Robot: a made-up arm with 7 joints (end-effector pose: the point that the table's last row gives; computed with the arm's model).
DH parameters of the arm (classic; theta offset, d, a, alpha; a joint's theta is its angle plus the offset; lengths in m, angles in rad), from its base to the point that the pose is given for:
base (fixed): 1.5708 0.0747 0 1.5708
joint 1: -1.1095 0 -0.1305 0
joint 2: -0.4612 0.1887 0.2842 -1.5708
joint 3: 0 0.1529 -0.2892 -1.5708
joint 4: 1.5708 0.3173 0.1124 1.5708
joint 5: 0 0.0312 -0.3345 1.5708
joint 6: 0 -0.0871 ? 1.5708
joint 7: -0.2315 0 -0.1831 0
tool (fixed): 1.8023 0.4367 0 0
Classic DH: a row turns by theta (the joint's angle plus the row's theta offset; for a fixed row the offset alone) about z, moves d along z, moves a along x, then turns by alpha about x.
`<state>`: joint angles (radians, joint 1 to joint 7).
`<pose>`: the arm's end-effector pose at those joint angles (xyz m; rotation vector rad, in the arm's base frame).
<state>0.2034 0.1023 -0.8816 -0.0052 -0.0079 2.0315 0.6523</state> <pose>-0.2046 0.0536 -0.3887 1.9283 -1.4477 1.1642</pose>
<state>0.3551 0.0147 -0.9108 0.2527 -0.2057 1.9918 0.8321</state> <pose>-0.2534 0.0007 -0.3971 1.5666 -1.4565 1.3180</pose>
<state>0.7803 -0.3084 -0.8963 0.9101 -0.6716 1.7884 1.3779</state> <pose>-0.4585 -0.1188 -0.2848 0.7948 -1.0775 1.6490</pose>
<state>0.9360 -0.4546 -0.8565 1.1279 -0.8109 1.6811 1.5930</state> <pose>-0.5175 -0.1385 -0.1861 0.6271 -0.8197 1.7934</pose>
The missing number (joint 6, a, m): 0.1086
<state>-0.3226 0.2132 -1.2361 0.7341 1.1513 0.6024 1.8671</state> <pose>-0.3294 0.3406 -0.4069 -1.2265 -1.4216 0.4660</pose>
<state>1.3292 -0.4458 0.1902 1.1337 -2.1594 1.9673 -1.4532</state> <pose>-0.1265 -0.1853 -0.0953 -0.7769 2.0783 0.3495</pose>
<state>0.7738 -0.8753 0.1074 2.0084 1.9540 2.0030 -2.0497</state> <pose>-0.0482 -0.2404 0.5007 1.3528 -0.8569 -0.7122</pose>
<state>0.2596 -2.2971 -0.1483 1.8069 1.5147 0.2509 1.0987</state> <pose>0.0841 -0.5155 -0.1781 2.3882 0.5852 -0.5127</pose>
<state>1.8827 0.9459 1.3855 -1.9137 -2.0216 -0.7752 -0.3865</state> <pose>-0.1395 -0.3207 -0.5718 -2.4330 -0.4255 0.8258</pose>
